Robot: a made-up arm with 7 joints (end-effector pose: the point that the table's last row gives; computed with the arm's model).
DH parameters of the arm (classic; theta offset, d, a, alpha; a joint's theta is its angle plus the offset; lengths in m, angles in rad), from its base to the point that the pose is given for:
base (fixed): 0.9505 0 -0.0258 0
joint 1: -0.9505 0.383 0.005 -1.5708
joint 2: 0 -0.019 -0.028 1.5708
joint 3: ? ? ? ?
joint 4: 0 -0.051 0.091 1.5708
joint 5: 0 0.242 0.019 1.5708
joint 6: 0 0.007 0.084 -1.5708
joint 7: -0.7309 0 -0.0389 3.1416
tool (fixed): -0.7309 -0.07 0 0
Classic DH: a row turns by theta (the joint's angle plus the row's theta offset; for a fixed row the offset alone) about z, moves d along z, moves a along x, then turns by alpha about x.
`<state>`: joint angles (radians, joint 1 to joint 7).
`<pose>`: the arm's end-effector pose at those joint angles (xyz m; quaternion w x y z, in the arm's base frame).
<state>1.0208 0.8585 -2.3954 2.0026 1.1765 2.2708 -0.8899</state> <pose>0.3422 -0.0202 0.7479 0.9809 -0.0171 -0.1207 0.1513</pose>
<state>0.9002 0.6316 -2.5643 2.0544 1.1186 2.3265 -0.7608</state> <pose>0.2384 -0.1285 0.8051 0.9794 0.0125 -0.1961 -0.0463</pose>
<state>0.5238 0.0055 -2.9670 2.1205 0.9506 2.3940 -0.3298</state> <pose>-0.1511 -0.2822 0.7702 0.6867 0.1816 -0.3250 -0.6244</pose>
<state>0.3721 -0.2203 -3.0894 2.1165 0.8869 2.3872 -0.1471</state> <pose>-0.2868 -0.2602 0.7011 0.4696 0.2663 -0.3325 -0.7733</pose>
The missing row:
joint 3: 0 0.242 0.061 1.5708
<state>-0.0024 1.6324 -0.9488 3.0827 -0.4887 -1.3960 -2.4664</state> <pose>0.3757 0.1161 0.3640 0.5804 0.7165 0.2040 -0.3288</pose>
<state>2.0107 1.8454 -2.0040 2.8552 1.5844 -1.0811 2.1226</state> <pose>-0.2391 0.4134 0.3345 0.3418 0.8768 0.2918 0.1712</pose>
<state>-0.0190 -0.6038 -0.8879 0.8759 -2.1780 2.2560 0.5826</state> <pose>0.0192 -0.2911 0.6375 0.3780 -0.7199 0.3342 -0.4765</pose>
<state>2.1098 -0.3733 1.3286 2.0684 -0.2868 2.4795 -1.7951</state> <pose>-0.2007 -0.2330 0.7248 0.7485 0.2906 0.1088 -0.5860</pose>
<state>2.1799 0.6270 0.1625 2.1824 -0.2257 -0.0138 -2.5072</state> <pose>-0.3702 0.3082 0.7927 0.5550 0.1141 0.6995 -0.4355</pose>
